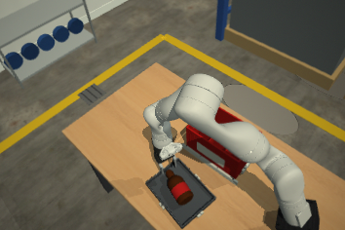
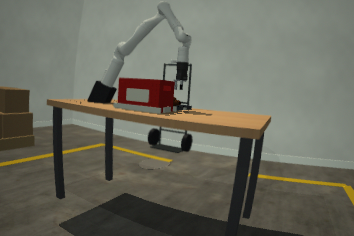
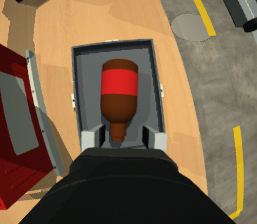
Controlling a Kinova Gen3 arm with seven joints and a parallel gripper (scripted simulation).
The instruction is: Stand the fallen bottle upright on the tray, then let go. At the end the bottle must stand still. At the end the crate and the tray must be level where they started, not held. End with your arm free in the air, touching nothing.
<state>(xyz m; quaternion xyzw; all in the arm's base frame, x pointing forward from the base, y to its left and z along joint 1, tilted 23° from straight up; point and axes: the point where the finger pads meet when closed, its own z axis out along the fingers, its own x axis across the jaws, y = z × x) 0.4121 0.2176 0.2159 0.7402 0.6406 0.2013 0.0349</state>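
My gripper is now 10 cm above the bottle and 5 cm past it. Also, from my hand: tray (13 cm below, 7 cm behind); then red crate (29 cm to the right, 6 cm below, 2 cm behind).
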